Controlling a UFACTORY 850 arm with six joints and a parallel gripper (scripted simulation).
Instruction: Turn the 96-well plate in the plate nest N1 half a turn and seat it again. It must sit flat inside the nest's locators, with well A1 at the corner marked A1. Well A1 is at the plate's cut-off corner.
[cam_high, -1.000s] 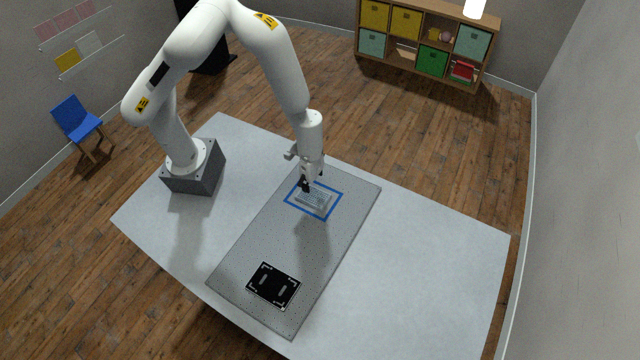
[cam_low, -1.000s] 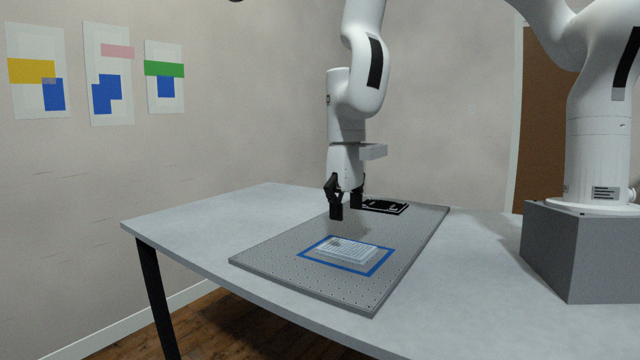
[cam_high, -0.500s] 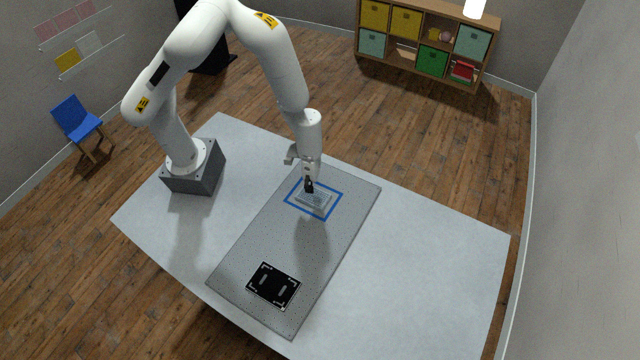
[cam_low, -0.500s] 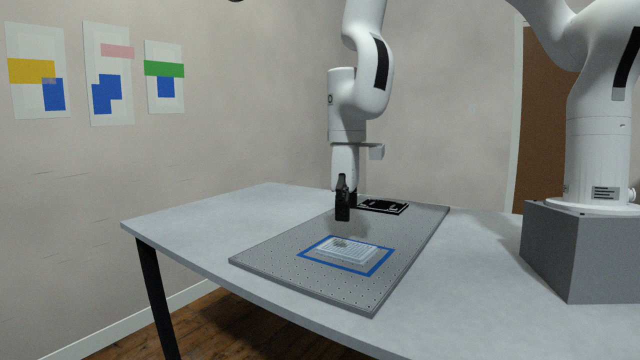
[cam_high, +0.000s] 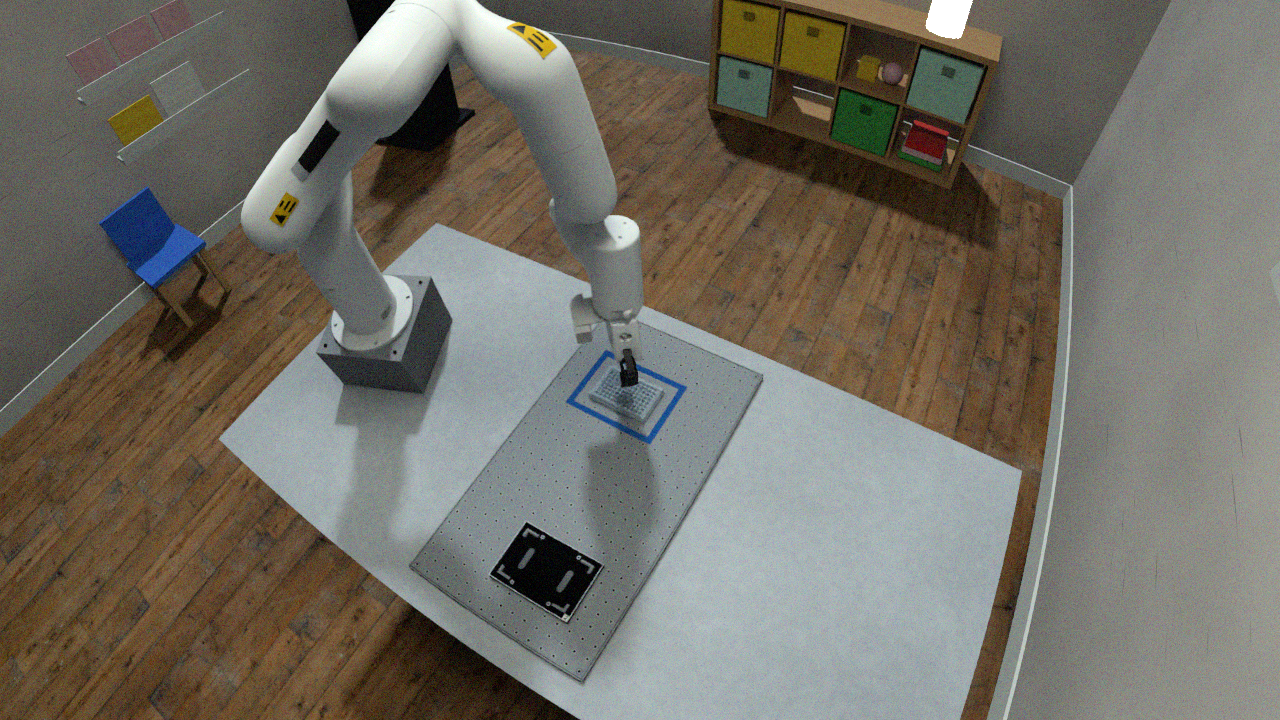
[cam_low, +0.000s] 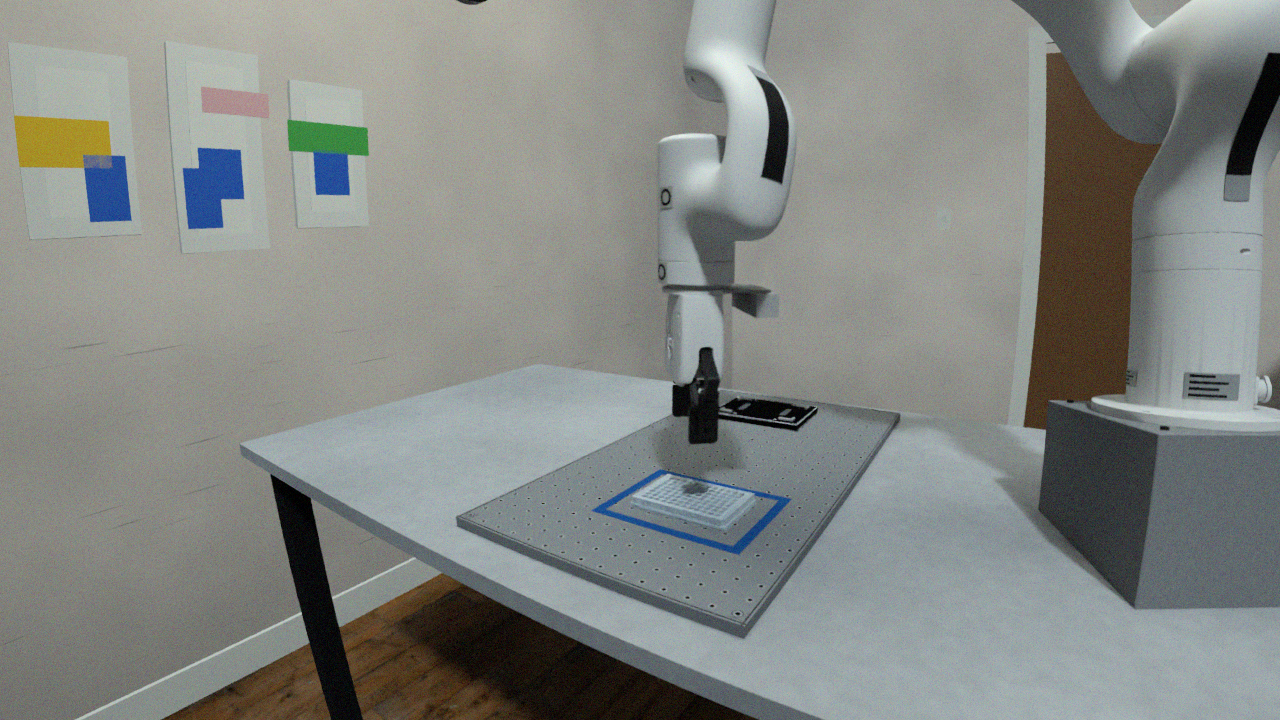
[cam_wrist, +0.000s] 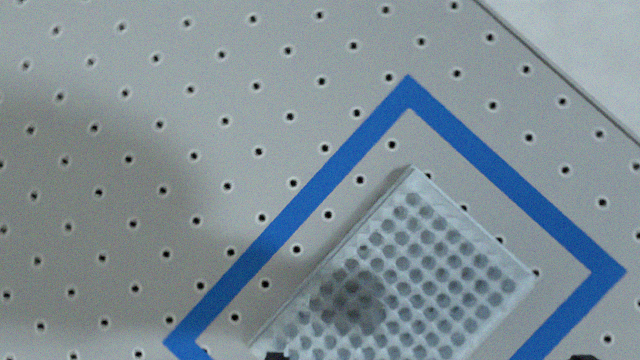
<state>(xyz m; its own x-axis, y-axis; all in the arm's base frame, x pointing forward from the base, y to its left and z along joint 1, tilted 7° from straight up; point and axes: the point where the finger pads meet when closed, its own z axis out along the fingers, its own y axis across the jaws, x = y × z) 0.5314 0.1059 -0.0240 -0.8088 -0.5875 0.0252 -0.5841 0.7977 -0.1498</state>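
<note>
Right now my hand is 10 cm above the 96-well plate. The rest, counted from my hand: black plate nest N1: 2 cm ahead, 39 cm to the right, 10 cm below.
</note>
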